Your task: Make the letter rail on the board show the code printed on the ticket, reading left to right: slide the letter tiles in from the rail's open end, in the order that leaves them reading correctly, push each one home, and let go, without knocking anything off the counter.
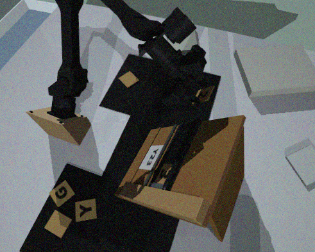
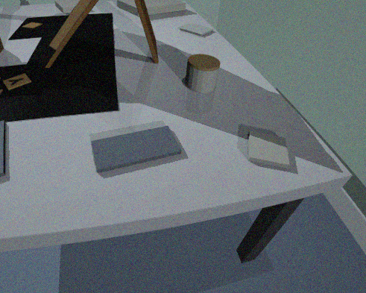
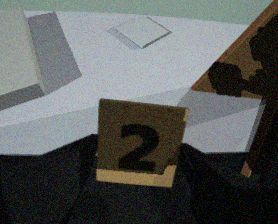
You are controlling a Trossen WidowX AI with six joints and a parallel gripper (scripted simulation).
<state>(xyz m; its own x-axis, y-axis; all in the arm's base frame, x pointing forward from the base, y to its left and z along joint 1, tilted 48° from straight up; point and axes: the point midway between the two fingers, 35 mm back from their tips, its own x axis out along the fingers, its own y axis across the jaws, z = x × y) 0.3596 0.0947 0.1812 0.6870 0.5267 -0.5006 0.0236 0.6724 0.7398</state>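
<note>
Now: gripper tip 200 mm to the left of the white ticket, 80 mm above it and 70 mm past it. From my gripper tip the other things lie so: letter tile (right at my gripper tip); then lidded cylinder (440 mm to the right, 290 mm ahead, 120 mm below); then thin white plate (370 mm ahead, 150 mm below, 10 mm to the right).
</note>
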